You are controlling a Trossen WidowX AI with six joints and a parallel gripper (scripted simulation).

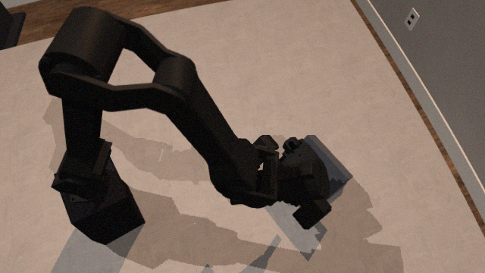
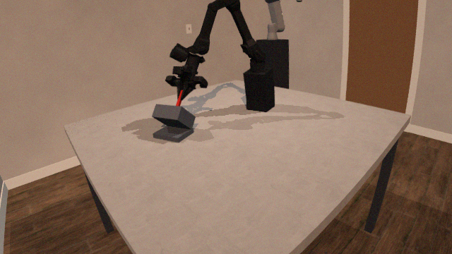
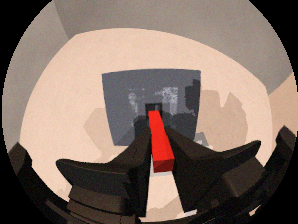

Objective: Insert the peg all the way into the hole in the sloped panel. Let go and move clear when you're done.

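Right now the dark base plate is 15 cm below my hand, 8 cm ahead of it and 4 cm to the left of it. Round my hand: red peg (2 cm below, 2 cm ahead, 1 cm to the left).
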